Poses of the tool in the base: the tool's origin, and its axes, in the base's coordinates. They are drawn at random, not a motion.
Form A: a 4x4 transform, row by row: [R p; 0 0 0 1], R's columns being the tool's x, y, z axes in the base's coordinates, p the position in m. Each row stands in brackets.
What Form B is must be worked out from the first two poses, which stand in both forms.
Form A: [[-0.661 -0.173 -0.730 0.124], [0.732 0.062 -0.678 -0.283], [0.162 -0.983 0.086 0.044], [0 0 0 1]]
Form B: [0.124 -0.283 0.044], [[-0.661 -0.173 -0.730], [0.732 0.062 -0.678], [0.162 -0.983 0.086]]
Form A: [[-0.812 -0.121 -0.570 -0.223], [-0.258 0.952 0.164 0.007], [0.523 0.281 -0.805 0.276], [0 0 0 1]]
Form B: [-0.223 0.007 0.276], [[-0.812 -0.121 -0.570], [-0.258 0.952 0.164], [0.523 0.281 -0.805]]
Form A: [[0.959 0.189 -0.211 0.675], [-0.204 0.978 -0.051 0.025], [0.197 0.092 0.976 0.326], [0 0 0 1]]
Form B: [0.675 0.025 0.326], [[0.959 0.189 -0.211], [-0.204 0.978 -0.051], [0.197 0.092 0.976]]
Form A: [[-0.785 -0.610 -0.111 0.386], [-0.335 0.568 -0.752 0.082], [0.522 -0.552 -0.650 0.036], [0 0 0 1]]
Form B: [0.386 0.082 0.036], [[-0.785 -0.610 -0.111], [-0.335 0.568 -0.752], [0.522 -0.552 -0.650]]
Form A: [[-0.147 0.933 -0.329 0.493], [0.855 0.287 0.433 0.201], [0.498 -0.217 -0.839 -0.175], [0 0 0 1]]
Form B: [0.493 0.201 -0.175], [[-0.147 0.933 -0.329], [0.855 0.287 0.433], [0.498 -0.217 -0.839]]
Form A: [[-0.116 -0.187 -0.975 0.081], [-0.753 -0.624 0.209 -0.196], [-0.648 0.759 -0.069 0.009], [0 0 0 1]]
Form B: [0.081 -0.196 0.009], [[-0.116 -0.187 -0.975], [-0.753 -0.624 0.209], [-0.648 0.759 -0.069]]
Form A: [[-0.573 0.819 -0.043 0.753], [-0.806 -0.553 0.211 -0.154], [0.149 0.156 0.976 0.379], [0 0 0 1]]
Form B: [0.753 -0.154 0.379], [[-0.573 0.819 -0.043], [-0.806 -0.553 0.211], [0.149 0.156 0.976]]
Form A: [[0.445 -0.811 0.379 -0.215], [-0.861 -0.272 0.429 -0.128], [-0.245 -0.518 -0.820 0.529], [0 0 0 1]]
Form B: [-0.215 -0.128 0.529], [[0.445 -0.811 0.379], [-0.861 -0.272 0.429], [-0.245 -0.518 -0.820]]
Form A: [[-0.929 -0.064 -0.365 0.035], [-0.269 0.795 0.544 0.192], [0.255 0.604 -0.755 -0.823], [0 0 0 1]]
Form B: [0.035 0.192 -0.823], [[-0.929 -0.064 -0.365], [-0.269 0.795 0.544], [0.255 0.604 -0.755]]
